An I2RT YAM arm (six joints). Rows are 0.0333 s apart.
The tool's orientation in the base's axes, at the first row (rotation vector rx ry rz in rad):
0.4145, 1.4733, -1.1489
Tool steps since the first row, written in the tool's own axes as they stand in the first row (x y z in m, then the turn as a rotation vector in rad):
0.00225, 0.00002, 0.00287, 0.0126, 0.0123, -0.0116
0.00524, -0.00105, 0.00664, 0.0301, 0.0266, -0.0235
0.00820, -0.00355, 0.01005, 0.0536, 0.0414, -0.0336
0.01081, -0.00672, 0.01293, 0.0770, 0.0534, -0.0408
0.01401, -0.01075, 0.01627, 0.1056, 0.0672, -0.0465
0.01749, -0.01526, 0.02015, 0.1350, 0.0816, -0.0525
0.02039, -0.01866, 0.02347, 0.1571, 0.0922, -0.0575
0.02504, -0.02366, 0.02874, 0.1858, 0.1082, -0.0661
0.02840, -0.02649, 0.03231, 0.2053, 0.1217, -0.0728
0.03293, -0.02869, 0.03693, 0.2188, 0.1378, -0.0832
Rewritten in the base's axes. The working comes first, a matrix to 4 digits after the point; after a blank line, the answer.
The tool's axes in the first row as the columns of a matrix, in the base's axes (used below as rounded here):
-0.2736, 0.7882, 0.5513
-0.3426, 0.4557, -0.8216
-0.8988, -0.4136, 0.1453

0.00098, -0.00312, -0.00161, -0.0001, 0.0108, -0.0181
0.00140, -0.00773, -0.00331, -0.0002, 0.0211, -0.0415
0.00050, -0.01268, -0.00444, -0.0006, 0.0281, -0.0702
-0.00113, -0.01739, -0.00506, -0.0015, 0.0315, -0.0972
-0.00334, -0.02307, -0.00578, -0.0016, 0.0326, -0.1295
-0.00570, -0.02950, -0.00648, -0.0016, 0.0341, -0.1627
-0.00735, -0.03477, -0.00720, -0.0020, 0.0354, -0.1877
-0.00966, -0.04297, -0.00854, -0.0020, 0.0400, -0.2214
-0.01084, -0.04835, -0.00988, -0.0004, 0.0449, -0.2454
-0.01126, -0.05470, -0.01237, 0.0029, 0.0562, -0.2657

